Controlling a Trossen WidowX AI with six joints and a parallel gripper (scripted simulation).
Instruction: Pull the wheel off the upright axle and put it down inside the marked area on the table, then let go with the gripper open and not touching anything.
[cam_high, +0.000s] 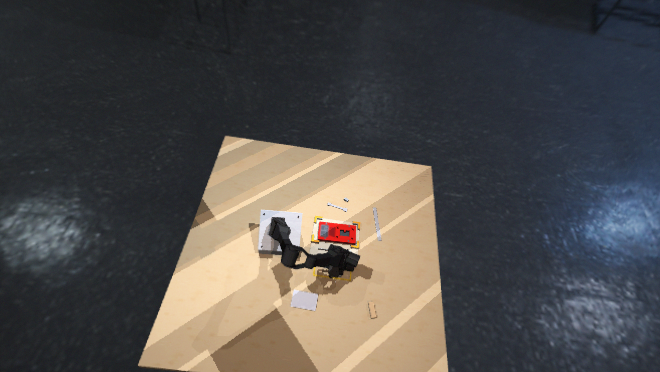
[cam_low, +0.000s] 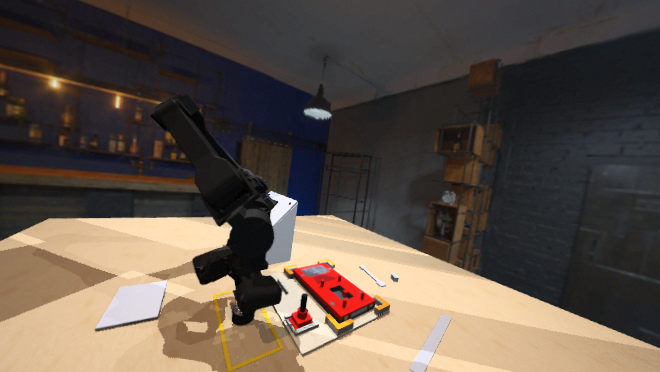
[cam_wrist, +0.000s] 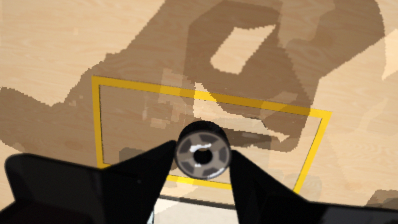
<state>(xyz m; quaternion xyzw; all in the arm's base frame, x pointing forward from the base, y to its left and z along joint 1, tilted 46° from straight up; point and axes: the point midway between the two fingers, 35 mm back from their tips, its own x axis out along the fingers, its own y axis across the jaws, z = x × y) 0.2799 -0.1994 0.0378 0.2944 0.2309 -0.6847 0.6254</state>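
Right now the wheel is right at my gripper tip.
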